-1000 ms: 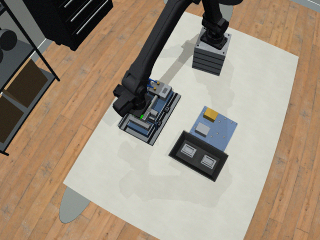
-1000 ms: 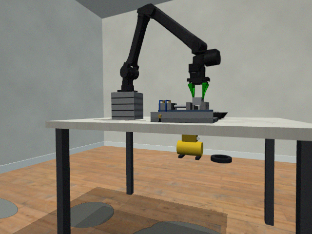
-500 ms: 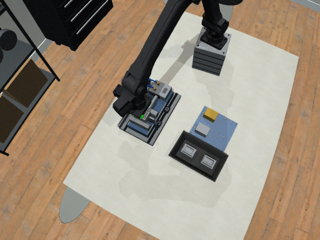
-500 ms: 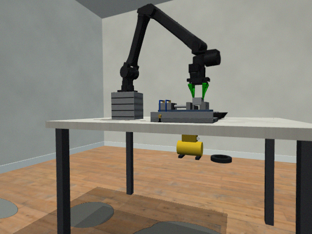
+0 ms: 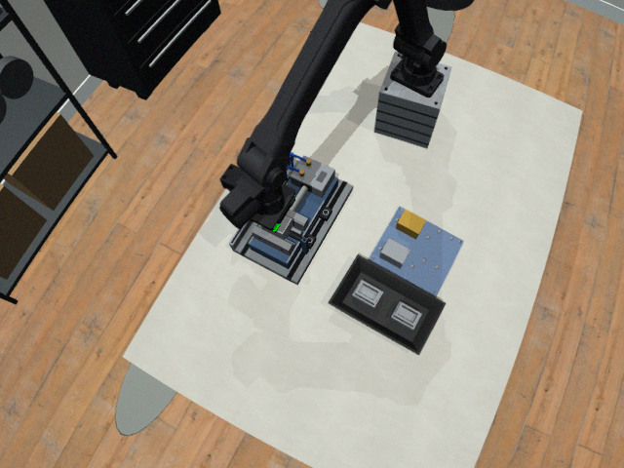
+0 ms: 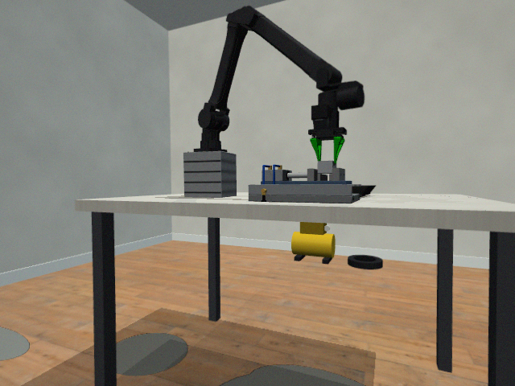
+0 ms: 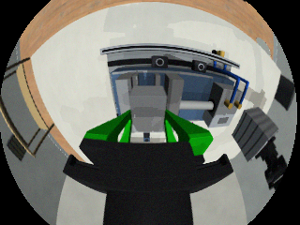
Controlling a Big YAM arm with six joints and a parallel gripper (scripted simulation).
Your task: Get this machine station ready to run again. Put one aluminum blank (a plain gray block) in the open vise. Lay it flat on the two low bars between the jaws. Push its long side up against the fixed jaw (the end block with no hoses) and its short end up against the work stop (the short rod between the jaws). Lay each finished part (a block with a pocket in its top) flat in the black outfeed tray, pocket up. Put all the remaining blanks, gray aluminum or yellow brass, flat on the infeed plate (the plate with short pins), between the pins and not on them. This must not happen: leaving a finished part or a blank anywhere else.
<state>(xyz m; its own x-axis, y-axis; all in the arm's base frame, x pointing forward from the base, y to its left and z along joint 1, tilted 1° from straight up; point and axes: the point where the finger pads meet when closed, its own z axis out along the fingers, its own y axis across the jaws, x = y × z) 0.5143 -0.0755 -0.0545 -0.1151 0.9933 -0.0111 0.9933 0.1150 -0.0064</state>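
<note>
Now: hand 160 mm past the hose-end block, 10 mm to the left of it and 40 mm above it. From my hand the other things lie so: yellow brass blank (210 mm behind, 250 mm to the left, 90 mm below).
</note>
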